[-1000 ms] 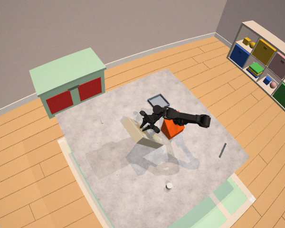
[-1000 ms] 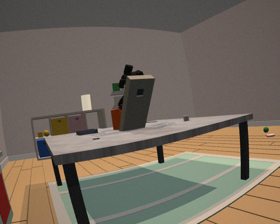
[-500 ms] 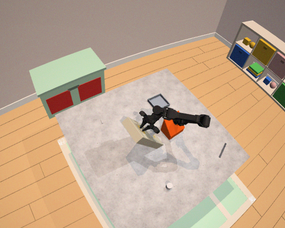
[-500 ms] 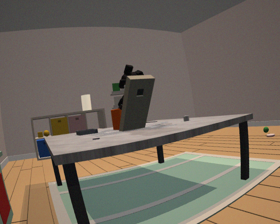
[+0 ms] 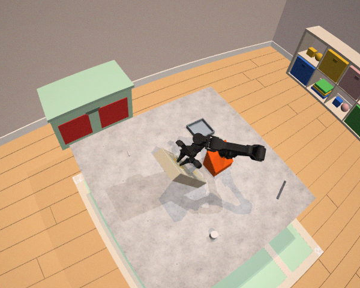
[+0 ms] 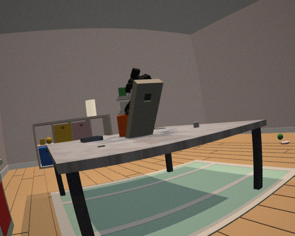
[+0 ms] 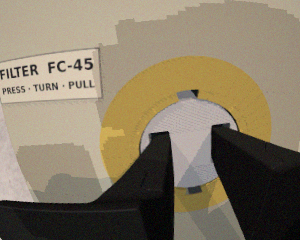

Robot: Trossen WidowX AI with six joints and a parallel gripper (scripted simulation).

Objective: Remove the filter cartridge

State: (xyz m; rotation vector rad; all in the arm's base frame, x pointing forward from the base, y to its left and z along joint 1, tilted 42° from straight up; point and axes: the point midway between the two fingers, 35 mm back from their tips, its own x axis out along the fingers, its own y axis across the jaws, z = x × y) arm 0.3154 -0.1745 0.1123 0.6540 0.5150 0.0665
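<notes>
My gripper tip is now 1 cm short of the round filter cartridge and 1 cm above it. Round my gripper tip: grey flap 10 cm below, 9 cm behind, 2 cm to the left; then tray 46 cm behind, 26 cm below, 21 cm to the right.
</notes>
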